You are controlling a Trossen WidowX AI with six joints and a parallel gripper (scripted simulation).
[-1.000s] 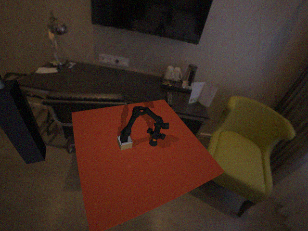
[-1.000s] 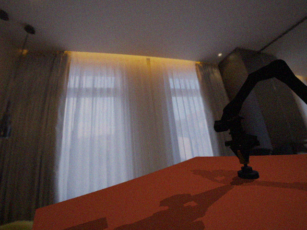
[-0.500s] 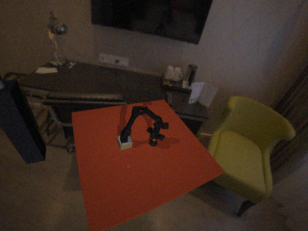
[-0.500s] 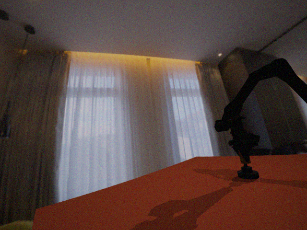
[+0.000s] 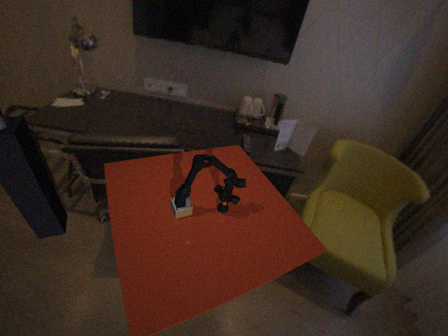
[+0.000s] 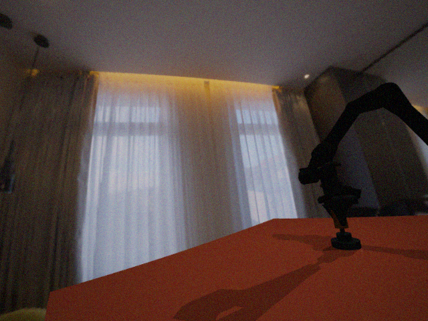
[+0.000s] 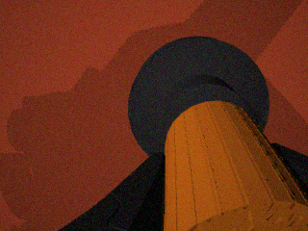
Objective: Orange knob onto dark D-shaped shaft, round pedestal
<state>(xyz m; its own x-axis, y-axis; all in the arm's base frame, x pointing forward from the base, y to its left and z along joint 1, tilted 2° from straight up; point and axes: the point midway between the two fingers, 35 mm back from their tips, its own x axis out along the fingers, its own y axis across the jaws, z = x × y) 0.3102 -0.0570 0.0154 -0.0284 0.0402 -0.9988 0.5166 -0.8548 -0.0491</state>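
Now: gripper tip 20 mm below the orange knob. Round my gripper tip: round dark pedestal: 40 mm below.
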